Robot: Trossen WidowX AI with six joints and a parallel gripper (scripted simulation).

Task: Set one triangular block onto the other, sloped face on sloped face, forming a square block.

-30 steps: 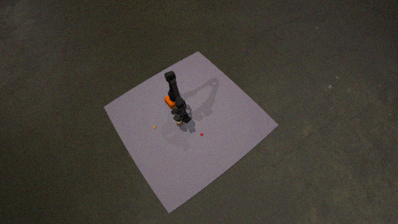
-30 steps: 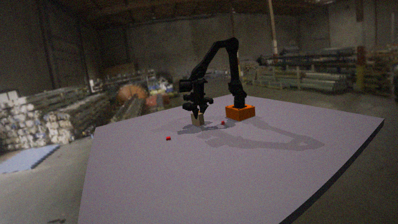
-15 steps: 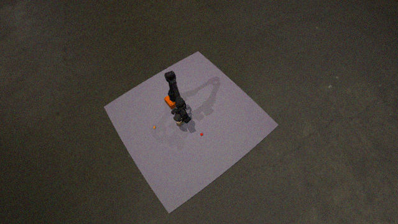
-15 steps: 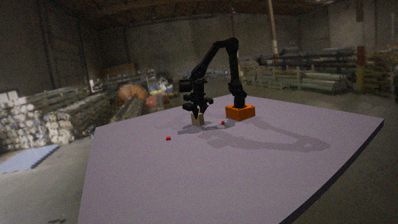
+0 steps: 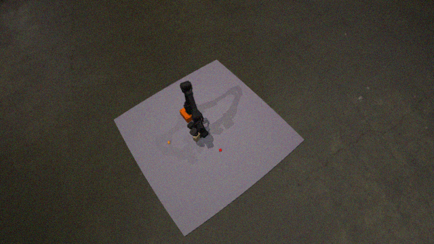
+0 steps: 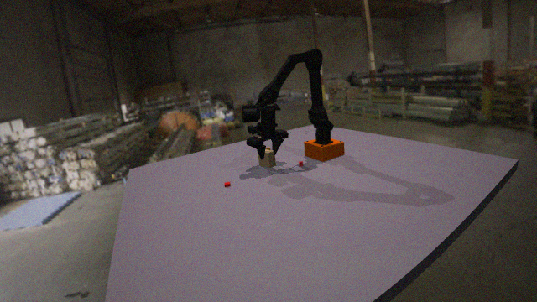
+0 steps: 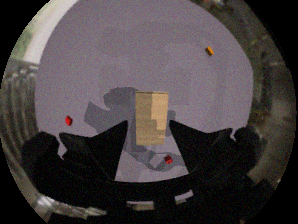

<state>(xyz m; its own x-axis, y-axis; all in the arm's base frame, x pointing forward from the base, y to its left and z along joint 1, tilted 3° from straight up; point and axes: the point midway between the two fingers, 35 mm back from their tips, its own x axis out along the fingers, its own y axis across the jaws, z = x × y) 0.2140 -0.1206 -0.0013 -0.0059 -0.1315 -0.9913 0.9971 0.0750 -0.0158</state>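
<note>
Right now the tan triangular block is 1 cm to the left of my gripper tip and 1 cm above it. Also, from my gripper tip: small orange piece (21 cm to the right, 16 cm behind, 3 cm below); then small red cube (12 cm to the left, 7 cm behind, 3 cm below).
</note>
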